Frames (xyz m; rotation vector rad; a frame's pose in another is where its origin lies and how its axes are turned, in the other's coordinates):
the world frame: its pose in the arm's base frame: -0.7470 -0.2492 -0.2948 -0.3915 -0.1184 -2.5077
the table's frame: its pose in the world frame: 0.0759 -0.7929 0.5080 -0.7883 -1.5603 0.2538
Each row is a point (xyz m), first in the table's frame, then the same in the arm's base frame.
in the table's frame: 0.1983 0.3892 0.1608
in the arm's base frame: -0.8857 0.0651 0.1136
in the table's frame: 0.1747 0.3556 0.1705
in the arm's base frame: -0.8900 0.1065 0.1068
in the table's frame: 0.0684 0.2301 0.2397
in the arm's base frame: -0.8872 0.2766 0.0527
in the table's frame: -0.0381 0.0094 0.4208
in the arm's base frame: -0.7899 0.5589 -0.0077
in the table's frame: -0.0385 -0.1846 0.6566
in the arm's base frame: -0.5908 0.7899 -0.0240
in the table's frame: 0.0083 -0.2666 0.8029
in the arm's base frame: -0.4425 0.8808 -0.0160
